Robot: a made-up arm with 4 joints.
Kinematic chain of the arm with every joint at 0, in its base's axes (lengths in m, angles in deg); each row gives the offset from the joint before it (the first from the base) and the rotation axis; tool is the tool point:
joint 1: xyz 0 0 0.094 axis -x
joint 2: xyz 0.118 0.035 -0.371 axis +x
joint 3: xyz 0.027 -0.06 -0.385 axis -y
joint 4: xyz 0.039 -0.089 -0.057 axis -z
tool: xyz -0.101 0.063 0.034
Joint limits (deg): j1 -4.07..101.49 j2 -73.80..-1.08 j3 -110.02..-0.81 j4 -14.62..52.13
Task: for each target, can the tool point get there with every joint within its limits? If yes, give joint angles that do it. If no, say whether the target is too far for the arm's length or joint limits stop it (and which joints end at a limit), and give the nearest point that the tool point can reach.
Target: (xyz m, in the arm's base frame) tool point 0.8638 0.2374 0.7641
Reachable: no: too far | nearest point 0.1489 -0.2826 0.4489 | short by 0.938 m
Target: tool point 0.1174 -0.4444 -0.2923
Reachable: yes | joints 18.68 -58.84 -81.68 20.64
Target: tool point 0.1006 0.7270 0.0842
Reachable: no: joint limits stop it (at a limit: joint 1, joint 2, joint 3) | nearest point 0.1360 0.0219 -0.6186 | short by 0.996 m
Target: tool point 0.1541 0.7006 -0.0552
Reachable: no: joint limits stop it (at a limit: joint 1, joint 2, joint 3) | nearest point 0.1339 0.0270 -0.6241 | short by 0.882 m
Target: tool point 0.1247 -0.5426 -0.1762
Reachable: yes | joints 36.66 -52.08 -94.31 19.41
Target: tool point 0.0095 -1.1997 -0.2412
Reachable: no: too far | nearest point 0.0701 -0.7517 -0.1160 | short by 0.469 m
